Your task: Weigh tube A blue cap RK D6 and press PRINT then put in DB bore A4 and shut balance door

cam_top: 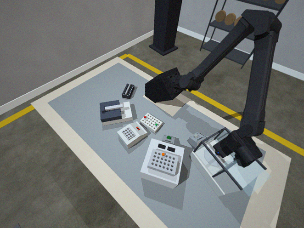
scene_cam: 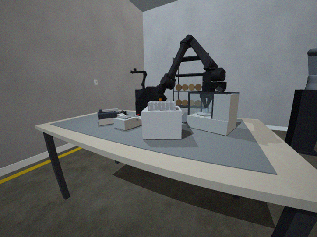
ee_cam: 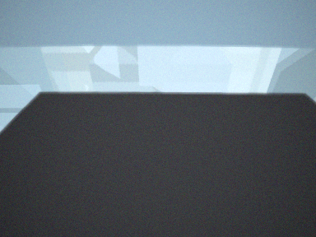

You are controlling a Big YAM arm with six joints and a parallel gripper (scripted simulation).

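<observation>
Right now the octagonal balance pan is 50 mm below my hand. Round my hand: mixer block (260 mm ahead, 150 mm to the right, 30 mm above); dry block DB (420 mm to the right, 240 mm ahead, 100 mm below); tube rack RK (420 mm to the right, 110 mm below, 90 mm ahead).
</observation>
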